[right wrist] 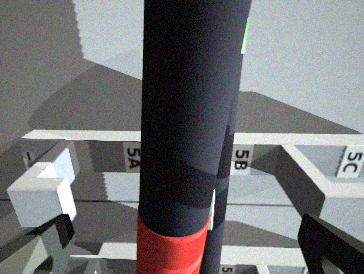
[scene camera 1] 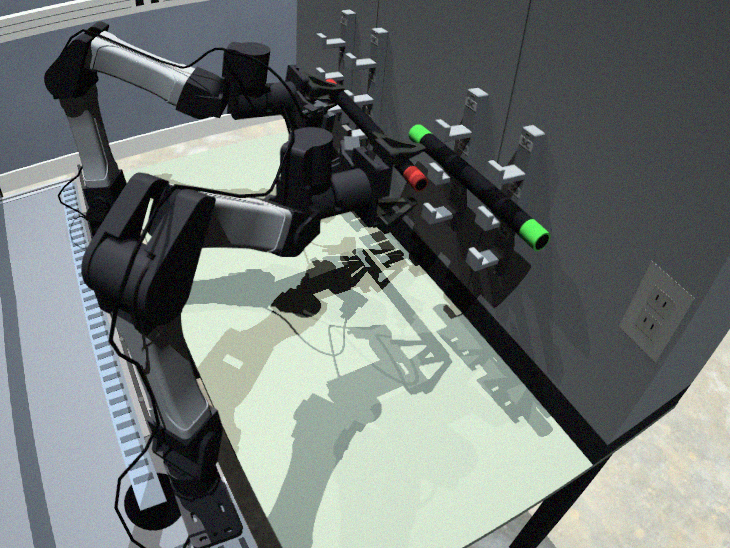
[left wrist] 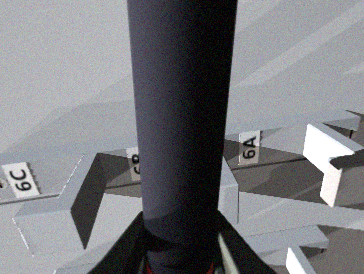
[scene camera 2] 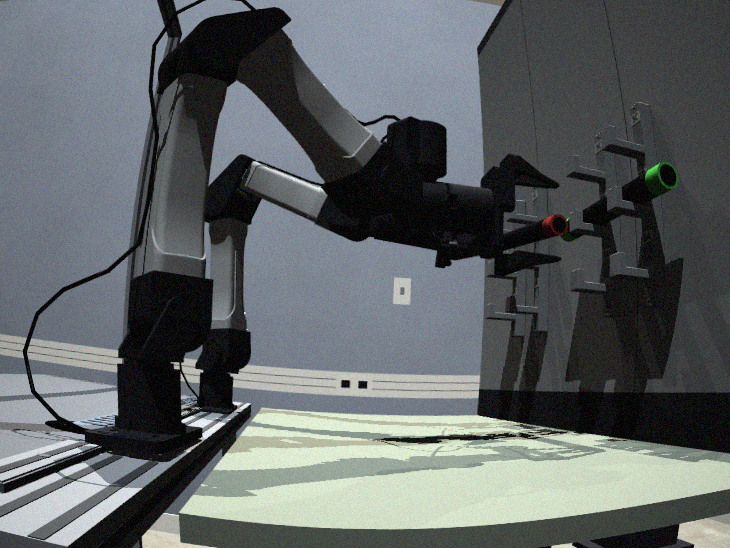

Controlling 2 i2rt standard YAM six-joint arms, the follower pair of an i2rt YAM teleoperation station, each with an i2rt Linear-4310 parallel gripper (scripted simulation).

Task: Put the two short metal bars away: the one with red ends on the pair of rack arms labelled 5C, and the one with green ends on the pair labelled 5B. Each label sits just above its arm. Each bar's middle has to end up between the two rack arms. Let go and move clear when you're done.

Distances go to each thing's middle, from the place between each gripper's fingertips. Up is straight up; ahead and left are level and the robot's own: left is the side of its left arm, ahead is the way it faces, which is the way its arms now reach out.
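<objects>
My left hand is 1 cm above the red-ended bar (scene camera 1: 356, 114) and 12 cm to the left of it. Counting from this left hand, I find the green-ended bar (scene camera 1: 519, 221) 6 cm ahead, 32 cm to the right and 1 cm below, while the outlet plate (scene camera 1: 654, 275) is 9 cm ahead and 65 cm to the right.
As for my right hand (scene camera 2: 559, 222), it is 6 cm to the left of the green-ended bar, 6 cm short of it and 1 cm below it. The outlet plate is 39 cm to the right of my right hand, 9 cm ahead of it and 2 cm above it. The red-ended bar, measured from that right hand, is 14 cm to the left and 1 cm above.
</objects>
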